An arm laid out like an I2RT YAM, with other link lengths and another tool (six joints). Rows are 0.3 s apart.
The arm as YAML. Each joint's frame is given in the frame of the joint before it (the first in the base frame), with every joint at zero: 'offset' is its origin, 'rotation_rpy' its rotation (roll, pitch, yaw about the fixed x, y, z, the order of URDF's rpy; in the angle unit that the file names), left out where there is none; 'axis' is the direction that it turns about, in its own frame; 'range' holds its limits. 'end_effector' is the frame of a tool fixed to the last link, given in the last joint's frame.
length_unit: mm
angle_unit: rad
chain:
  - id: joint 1
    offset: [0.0, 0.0, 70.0]
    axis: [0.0, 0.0, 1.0]
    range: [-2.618, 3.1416]
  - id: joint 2
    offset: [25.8, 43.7, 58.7]
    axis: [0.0, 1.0, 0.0]
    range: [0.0, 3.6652]
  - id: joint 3
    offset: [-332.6, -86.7, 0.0]
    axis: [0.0, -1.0, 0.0]
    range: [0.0, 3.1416]
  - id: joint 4
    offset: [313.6, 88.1, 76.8]
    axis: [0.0, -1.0, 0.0]
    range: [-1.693, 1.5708]
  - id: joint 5
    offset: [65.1, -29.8, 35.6]
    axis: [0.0, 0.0, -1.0]
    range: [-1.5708, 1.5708]
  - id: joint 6
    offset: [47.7, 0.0, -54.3]
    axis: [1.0, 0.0, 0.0]
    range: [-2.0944, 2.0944]
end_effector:
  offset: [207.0, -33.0, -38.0]
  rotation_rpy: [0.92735, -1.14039, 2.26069]
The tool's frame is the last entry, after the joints.
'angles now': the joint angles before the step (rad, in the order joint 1, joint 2, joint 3, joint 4, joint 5, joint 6). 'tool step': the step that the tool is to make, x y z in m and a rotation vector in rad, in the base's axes. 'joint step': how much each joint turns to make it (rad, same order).
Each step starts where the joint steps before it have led.
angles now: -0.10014, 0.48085, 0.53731, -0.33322, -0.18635, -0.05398
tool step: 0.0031, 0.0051, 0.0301, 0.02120, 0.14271, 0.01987
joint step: 0.00010, 0.18287, 0.24759, -0.20891, -0.02090, -0.00034
